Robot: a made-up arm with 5 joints.
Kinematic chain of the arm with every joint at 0, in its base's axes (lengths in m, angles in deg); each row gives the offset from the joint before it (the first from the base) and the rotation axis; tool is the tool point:
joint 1: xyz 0 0 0.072 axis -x
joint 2: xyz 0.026 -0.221 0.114 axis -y
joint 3: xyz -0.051 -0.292 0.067 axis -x
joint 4: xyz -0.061 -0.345 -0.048 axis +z
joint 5: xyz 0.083 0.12 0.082 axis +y
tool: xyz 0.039 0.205 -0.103
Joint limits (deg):
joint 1: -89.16..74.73
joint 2: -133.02..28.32
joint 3: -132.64..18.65
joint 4: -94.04..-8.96
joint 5: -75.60..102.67
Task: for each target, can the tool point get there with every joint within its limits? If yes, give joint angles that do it. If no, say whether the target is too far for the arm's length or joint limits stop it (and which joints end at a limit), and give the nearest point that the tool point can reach.
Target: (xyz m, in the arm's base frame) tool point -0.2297 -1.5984 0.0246
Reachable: no: too far | nearest point -0.1174 -1.0692 0.0403 | short by 0.541 m
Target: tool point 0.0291 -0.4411 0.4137
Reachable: yes | joints 37.47 -66.41 -35.33 -35.91 49.38
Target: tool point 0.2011 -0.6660 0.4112
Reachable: yes | joints 29.96 -32.10 -10.58 -50.52 -11.98
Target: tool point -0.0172 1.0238 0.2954
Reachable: no: joint limits stop it (at a limit: joint 1, joint 4) | nearest point 0.0092 0.3243 -0.1251 | short by 0.817 m
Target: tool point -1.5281 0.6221 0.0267
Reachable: no: too far | nearest point -0.4379 0.1738 0.4056 | short by 1.238 m
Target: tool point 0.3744 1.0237 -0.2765
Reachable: no: joint limits stop it (at a limit: joint 1, joint 4) | nearest point 0.1798 0.3840 -0.3617 | short by 0.674 m
